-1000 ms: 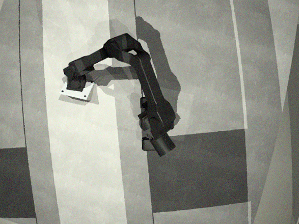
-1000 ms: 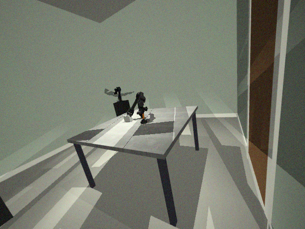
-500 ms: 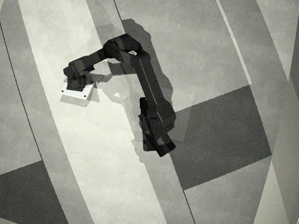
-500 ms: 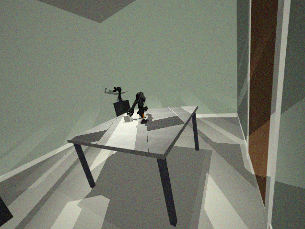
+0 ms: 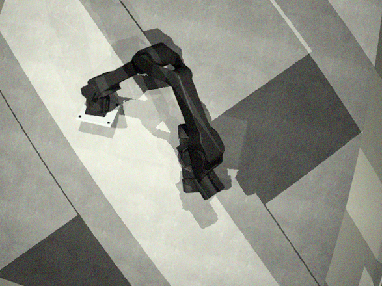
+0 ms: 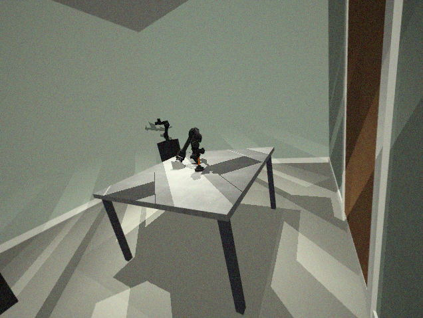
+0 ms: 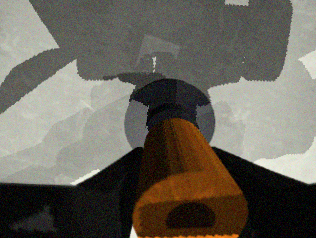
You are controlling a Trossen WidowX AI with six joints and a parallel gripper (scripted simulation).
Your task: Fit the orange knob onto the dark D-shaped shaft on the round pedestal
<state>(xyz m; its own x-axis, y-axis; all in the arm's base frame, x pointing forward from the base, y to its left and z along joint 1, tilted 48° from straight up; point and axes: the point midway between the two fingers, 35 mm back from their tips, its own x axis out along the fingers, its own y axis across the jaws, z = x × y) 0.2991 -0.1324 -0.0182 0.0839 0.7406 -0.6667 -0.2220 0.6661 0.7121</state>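
The dark pedestal is 4 cm below my gripper tip. The rest, counted from my gripper tip: orange knob (2 cm above).
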